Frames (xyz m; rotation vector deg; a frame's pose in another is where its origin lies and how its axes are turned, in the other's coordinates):
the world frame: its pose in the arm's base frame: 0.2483 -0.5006 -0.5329 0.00 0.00 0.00
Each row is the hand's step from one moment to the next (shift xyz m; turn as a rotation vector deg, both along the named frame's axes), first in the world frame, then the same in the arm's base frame.
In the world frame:
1: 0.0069 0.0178 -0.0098 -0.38 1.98 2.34
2: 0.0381 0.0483 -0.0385 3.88 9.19 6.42
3: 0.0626 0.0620 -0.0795 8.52 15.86 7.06
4: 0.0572 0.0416 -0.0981 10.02 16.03 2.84
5: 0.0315 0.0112 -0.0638 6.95 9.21 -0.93
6: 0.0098 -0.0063 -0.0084 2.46 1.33 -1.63
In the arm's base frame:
1: 0.0069 0.0178 -0.0098 -0.38 1.98 2.34
2: 0.0381 0.0483 -0.0385 3.88 9.19 6.42
3: 0.0626 0.0620 -0.0795 8.52 15.86 7.06
4: 0.0572 0.0416 -0.0981 10.02 16.03 2.84
5: 0.0315 0.0112 -0.0638 6.95 9.21 -0.93
6: 0.0098 -0.0063 -0.0084 2.46 1.33 -1.63

